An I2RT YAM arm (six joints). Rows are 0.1 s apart.
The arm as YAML. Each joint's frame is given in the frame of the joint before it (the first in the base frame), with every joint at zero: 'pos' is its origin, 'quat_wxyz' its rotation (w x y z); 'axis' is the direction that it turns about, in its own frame. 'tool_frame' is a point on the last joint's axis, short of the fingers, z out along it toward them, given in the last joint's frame.
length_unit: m
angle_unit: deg
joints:
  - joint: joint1
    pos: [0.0, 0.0, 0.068]
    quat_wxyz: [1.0, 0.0, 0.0, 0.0]
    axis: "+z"
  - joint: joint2
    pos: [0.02, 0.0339, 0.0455]
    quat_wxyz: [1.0, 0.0, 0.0, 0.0]
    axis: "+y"
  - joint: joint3
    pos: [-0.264, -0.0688, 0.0]
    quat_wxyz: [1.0, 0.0, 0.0, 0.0]
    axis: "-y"
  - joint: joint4
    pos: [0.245, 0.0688, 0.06]
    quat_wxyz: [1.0, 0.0, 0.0, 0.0]
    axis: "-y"
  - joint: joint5
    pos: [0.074, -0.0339, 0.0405]
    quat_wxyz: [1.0, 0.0, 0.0, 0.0]
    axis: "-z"
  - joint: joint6
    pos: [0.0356, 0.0, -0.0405]
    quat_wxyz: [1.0, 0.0, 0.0, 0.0]
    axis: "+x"
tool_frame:
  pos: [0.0, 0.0, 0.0]
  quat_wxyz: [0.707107, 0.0, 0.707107, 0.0]
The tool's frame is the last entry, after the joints.
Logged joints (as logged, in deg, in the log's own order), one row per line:
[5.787 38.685 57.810 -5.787 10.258 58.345]
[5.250 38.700 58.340 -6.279 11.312 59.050]
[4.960 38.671 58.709 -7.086 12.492 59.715]
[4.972 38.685 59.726 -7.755 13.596 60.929]
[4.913 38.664 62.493 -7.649 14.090 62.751]
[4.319 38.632 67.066 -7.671 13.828 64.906]
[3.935 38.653 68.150 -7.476 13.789 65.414]
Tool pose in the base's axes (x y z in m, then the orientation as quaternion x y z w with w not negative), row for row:
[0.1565 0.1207 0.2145 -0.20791 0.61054 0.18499 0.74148]
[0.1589 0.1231 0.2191 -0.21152 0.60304 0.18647 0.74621]
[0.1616 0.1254 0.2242 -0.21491 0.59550 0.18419 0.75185]
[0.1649 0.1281 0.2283 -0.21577 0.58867 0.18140 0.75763]
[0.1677 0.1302 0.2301 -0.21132 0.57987 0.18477 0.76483]
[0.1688 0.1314 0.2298 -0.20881 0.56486 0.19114 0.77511]
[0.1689 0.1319 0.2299 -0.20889 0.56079 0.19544 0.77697]
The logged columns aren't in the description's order. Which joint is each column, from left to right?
Columns, left to right: joint5, joint1, joint4, joint6, joint3, joint2.
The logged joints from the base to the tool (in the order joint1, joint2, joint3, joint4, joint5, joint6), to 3 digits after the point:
[38.685 58.345 10.258 57.810 5.787 -5.787]
[38.700 59.050 11.312 58.340 5.250 -6.279]
[38.671 59.715 12.492 58.709 4.960 -7.086]
[38.685 60.929 13.596 59.726 4.972 -7.755]
[38.664 62.751 14.090 62.493 4.913 -7.649]
[38.632 64.906 13.828 67.066 4.319 -7.671]
[38.653 65.414 13.789 68.150 3.935 -7.476]

